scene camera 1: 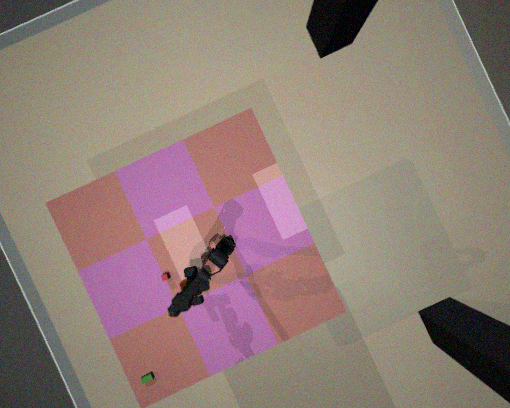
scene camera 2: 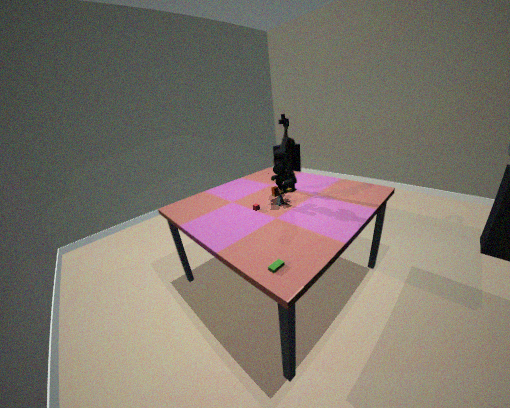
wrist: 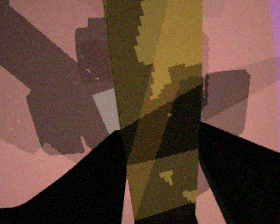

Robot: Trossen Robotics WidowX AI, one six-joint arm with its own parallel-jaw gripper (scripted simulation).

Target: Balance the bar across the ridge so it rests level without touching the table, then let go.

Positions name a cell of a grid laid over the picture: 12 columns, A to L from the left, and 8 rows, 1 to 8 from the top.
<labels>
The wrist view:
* my gripper: G5
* bar: G3, held by my gripper
</labels>
